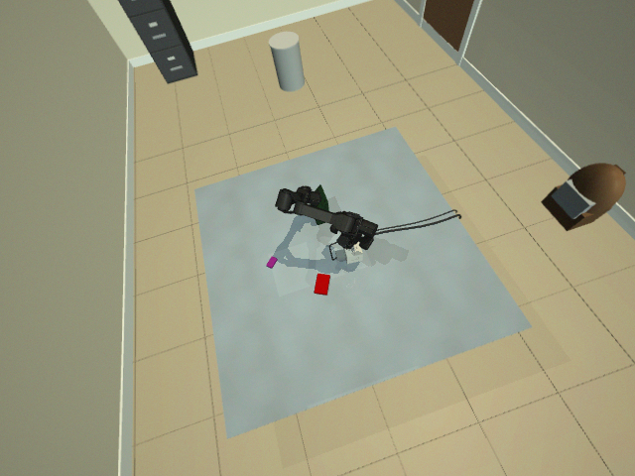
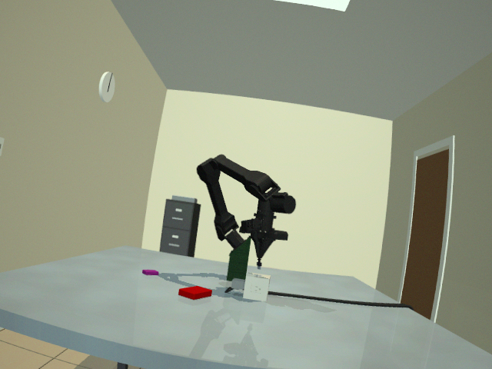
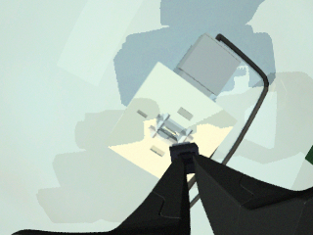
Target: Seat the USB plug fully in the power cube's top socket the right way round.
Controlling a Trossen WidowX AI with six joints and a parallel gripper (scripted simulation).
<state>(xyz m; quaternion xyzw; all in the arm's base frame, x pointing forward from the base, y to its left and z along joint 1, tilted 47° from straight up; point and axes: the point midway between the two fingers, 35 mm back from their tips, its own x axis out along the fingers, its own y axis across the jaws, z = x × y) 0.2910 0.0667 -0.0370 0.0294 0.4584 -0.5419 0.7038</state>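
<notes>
The dark USB plug is 20 mm below my gripper tip. From my gripper tip the other things lie so: red block (180 mm to the right, 120 mm below, 90 mm ahead); small magenta block (390 mm to the right, 130 mm below, 100 mm behind).
</notes>
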